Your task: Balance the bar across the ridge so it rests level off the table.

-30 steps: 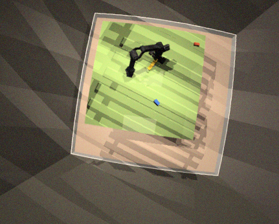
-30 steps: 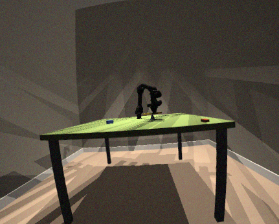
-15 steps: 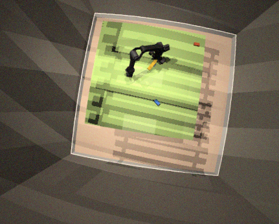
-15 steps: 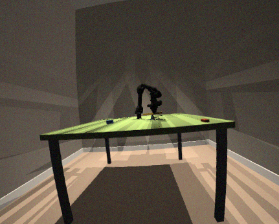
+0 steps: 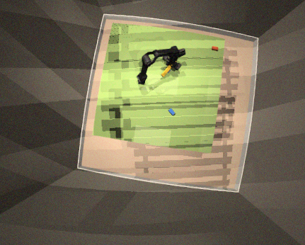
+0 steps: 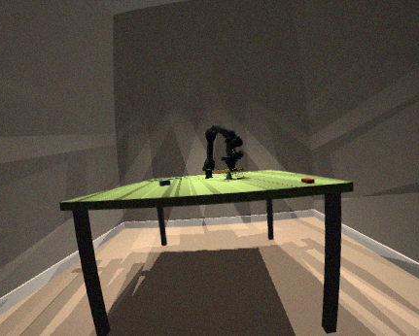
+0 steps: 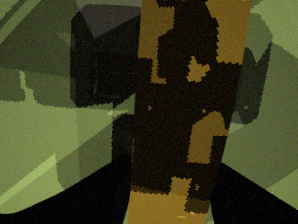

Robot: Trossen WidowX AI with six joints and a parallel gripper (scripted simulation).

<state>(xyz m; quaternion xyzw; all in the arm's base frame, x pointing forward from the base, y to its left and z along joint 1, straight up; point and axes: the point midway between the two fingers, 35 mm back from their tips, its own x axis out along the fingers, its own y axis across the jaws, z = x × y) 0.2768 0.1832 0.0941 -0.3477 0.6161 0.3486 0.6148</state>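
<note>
Now: gripper tip 3 cm to the left of the orange-yellow bar and 2 cm past it. Also, from my gripper tip: blue block: 46 cm to the right, 8 cm ahead, 4 cm below; then red block: 46 cm ahead, 32 cm to the left, 5 cm below.
</note>
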